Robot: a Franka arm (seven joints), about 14 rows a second.
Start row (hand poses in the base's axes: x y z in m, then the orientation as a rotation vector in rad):
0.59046, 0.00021, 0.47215, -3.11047, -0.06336, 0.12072
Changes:
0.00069, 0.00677, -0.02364, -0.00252, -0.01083, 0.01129
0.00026, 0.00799, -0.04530, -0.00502, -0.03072, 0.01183
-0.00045, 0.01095, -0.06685, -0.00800, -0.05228, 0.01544
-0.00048, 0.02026, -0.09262, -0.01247, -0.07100, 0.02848
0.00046, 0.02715, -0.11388, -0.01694, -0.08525, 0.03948
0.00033, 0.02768, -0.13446, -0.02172, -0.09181, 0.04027
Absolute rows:
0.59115, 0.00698, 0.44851, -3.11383, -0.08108, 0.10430
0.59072, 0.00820, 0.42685, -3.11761, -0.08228, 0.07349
0.59001, 0.01116, 0.40530, -3.12162, -0.08828, 0.04009
0.58998, 0.02047, 0.37953, -3.12656, -0.10891, 0.01131
0.59092, 0.02736, 0.35827, -3.13110, -0.12631, -0.01062
0.59079, 0.02789, 0.33769, -3.13595, -0.12759, -0.02076

